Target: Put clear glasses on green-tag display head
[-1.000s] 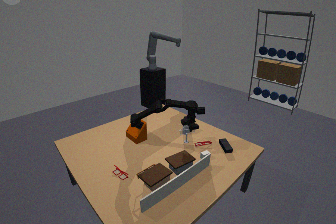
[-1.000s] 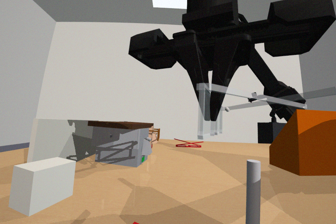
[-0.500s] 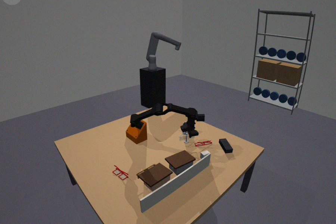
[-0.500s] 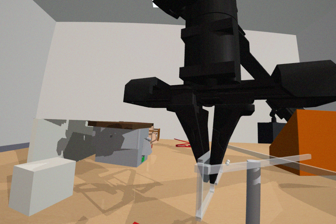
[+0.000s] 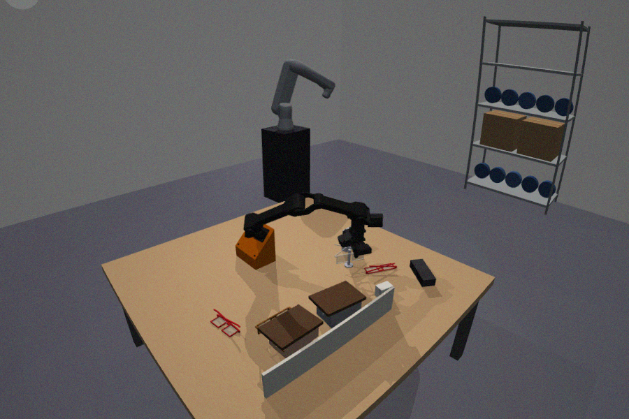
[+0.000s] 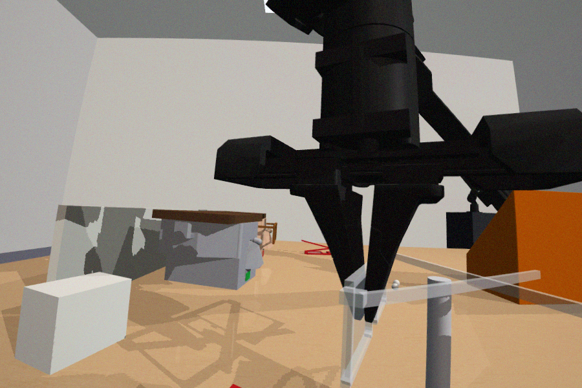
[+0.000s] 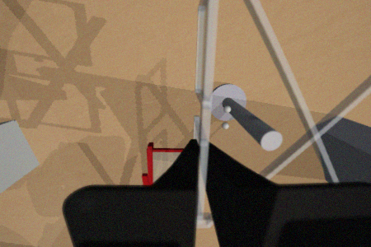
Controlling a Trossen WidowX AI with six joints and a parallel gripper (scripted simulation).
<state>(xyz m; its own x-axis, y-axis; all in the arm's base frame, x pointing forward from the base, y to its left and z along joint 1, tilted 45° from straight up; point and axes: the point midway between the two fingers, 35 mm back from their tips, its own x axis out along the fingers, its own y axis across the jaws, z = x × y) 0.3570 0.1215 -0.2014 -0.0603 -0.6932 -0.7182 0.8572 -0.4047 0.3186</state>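
Right now my gripper tip is 4 cm past the grey stand post, 4 cm above it and 1 cm to the right of it. From my gripper tip the other things lie so: black box (26 cm ahead, 16 cm to the left, 4 cm below); grey display head (30 cm to the right, 12 cm ahead, 1 cm below); white block (20 cm ahead, 7 cm to the right, 4 cm below).
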